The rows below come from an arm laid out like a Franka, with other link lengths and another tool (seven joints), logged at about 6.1 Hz.
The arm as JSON. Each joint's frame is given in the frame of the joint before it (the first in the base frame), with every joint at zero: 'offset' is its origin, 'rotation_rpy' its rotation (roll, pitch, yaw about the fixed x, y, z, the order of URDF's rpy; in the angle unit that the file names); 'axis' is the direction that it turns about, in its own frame. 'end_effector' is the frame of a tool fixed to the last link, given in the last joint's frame.
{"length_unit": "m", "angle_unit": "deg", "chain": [
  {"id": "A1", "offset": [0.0, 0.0, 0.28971], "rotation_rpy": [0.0, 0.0, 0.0], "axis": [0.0, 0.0, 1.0]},
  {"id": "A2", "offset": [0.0, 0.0, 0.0], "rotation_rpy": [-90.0, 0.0, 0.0], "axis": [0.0, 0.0, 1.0]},
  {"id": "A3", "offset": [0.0, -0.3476, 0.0], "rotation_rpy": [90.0, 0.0, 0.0], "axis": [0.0, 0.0, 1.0]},
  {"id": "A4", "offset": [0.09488, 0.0, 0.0], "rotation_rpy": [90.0, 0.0, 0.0], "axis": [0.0, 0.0, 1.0]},
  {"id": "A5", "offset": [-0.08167, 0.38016, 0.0], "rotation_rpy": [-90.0, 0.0, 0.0], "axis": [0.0, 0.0, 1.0]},
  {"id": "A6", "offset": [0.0, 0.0, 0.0], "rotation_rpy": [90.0, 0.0, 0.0], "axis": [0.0, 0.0, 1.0]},
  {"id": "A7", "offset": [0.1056, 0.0, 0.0], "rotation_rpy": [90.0, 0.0, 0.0], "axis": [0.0, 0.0, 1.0]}
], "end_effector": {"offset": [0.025, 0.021, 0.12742], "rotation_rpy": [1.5, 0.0, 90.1]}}
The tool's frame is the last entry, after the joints.
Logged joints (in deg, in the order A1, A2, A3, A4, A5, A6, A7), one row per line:
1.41 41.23 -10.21 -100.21 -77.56 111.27 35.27
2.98 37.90 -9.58 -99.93 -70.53 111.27 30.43
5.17 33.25 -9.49 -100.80 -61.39 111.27 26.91
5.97 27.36 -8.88 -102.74 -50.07 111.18 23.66
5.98 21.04 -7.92 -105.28 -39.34 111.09 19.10
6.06 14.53 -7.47 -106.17 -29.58 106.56 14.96
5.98 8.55 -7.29 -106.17 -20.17 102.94 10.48
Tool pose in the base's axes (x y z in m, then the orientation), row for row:
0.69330 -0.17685 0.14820 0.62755 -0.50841 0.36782 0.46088
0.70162 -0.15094 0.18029 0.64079 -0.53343 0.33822 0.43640
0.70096 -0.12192 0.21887 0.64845 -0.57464 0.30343 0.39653
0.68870 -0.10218 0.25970 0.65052 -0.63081 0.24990 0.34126
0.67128 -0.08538 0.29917 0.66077 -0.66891 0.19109 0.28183
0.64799 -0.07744 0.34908 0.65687 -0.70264 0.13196 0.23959
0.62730 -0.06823 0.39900 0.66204 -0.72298 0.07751 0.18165
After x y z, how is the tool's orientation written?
As a quaternion, x y z w.
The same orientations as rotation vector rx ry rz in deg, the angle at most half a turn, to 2 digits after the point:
88.47 -71.67 51.85
91.34 -76.04 48.21
94.14 -83.43 44.05
96.95 -94.02 37.24
101.42 -102.67 29.33
103.03 -110.20 20.70
107.09 -116.95 12.54

